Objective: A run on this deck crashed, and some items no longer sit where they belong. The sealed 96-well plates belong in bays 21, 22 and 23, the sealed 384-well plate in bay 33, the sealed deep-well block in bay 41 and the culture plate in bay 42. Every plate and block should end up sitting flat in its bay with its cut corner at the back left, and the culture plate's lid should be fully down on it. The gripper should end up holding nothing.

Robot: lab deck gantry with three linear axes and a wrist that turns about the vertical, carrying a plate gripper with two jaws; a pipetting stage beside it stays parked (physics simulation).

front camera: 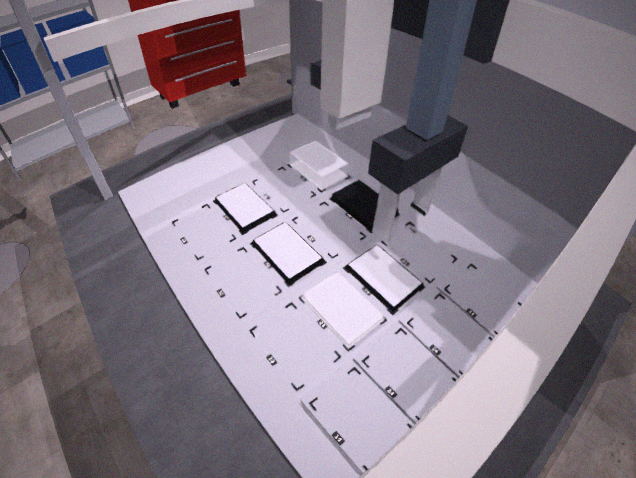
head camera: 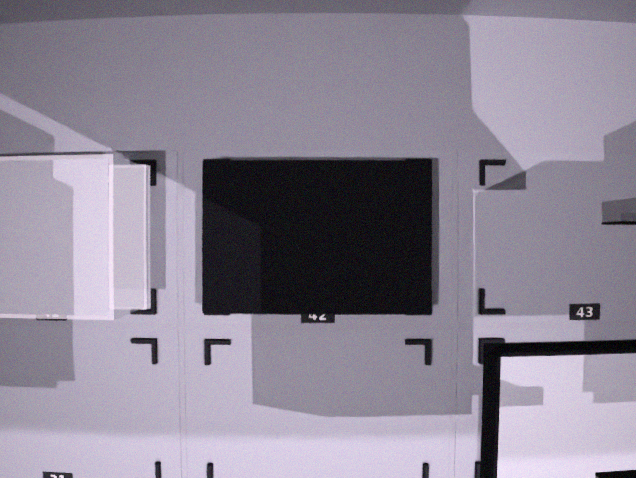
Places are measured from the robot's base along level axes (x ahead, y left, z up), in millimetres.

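Pixels of known places: gripper, fingertip midpoint: point(front camera: 400, 222); robot's base, link origin: point(front camera: 173, 222).
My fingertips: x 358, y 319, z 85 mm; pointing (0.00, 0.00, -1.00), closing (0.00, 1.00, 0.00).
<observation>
For each thing: its top centre in the pictures, then the offset to it from my fingertips. "spot": a spot on its surface instead.
- black lid, top centre: point(head camera: 317, 237) point(front camera: 365, 201) dz -68, dx -130, dy +45 mm
- clear deep-well block, top centre: point(front camera: 318, 157) dz -43, dx -294, dy +45 mm
- bay 21, surface spot: point(front camera: 245, 204) spot: dz -70, dx -289, dy -167 mm
- bay 22, surface spot: point(front camera: 287, 250) spot: dz -71, dx -125, dy -171 mm
- bay 33, surface spot: point(head camera: 560, 431) point(front camera: 374, 268) spot: dz -70, dx +12, dy -68 mm
- white plate, top centre: point(front camera: 342, 305) dz -70, dx +34, dy -169 mm
- Bay 43, surface spot: point(head camera: 584, 311) spot: dz -85, dx +34, dy -1 mm
A black lid point(front camera: 358, 199) point(head camera: 317, 236) lies level in bay 42 and lines up with its marks; the culture plate beneath is hidden. The clear deep-well block point(front camera: 318, 159) point(head camera: 56, 236) stands in bay 41. White-topped plates with dark skirts sit in bay 21 point(front camera: 245, 204), bay 22 point(front camera: 287, 250) and bay 33 point(front camera: 384, 276) point(head camera: 560, 431). A white plate point(front camera: 341, 308) sits in bay 23. All look flat; their cut corners are too small to tell. My gripper point(front camera: 402, 224) is open and empty above the deck, just right of the lid; one jaw shows at the head view's right edge.
The parked pipetting stage point(front camera: 354, 61) stands behind bay 41. Bay 43 point(head camera: 584, 311) lies right of bay 42. Low divider lines point(front camera: 385, 391) run beside the right-hand bays. A pale rail point(front camera: 514, 359) crosses the right front. A red drawer unit point(front camera: 200, 61) stands beyond the deck.
</observation>
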